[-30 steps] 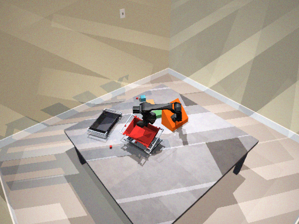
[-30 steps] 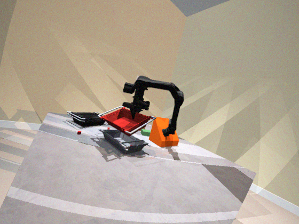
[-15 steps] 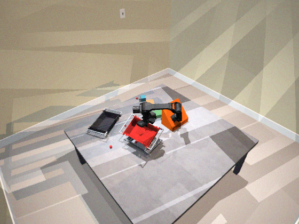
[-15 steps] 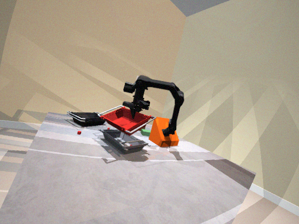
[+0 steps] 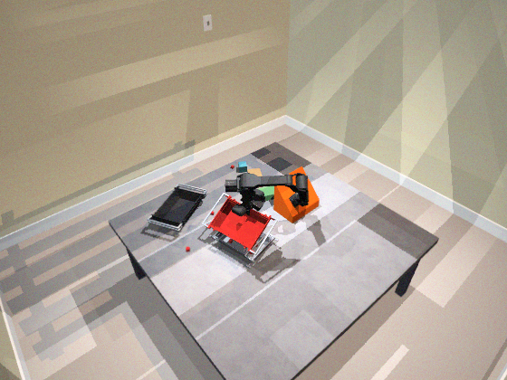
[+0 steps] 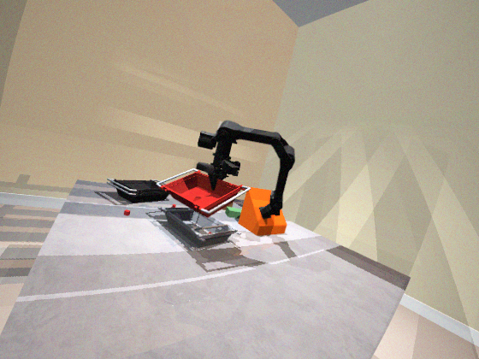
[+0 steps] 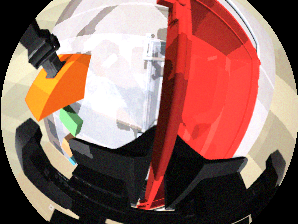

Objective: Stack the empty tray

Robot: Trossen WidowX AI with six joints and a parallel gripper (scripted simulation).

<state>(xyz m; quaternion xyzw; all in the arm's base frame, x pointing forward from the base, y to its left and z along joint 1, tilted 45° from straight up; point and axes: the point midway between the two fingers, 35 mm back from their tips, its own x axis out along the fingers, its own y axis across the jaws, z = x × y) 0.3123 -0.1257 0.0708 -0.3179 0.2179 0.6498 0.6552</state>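
My gripper tip is now 80 mm short of the red tray and 10 mm to the right of it. From my gripper tip the other things lie so: green block 340 mm behind, 170 mm to the right, 160 mm below; tan block 380 mm behind, 330 mm to the right, 150 mm below; cyan block 410 mm behind, 490 mm to the right, 160 mm below.
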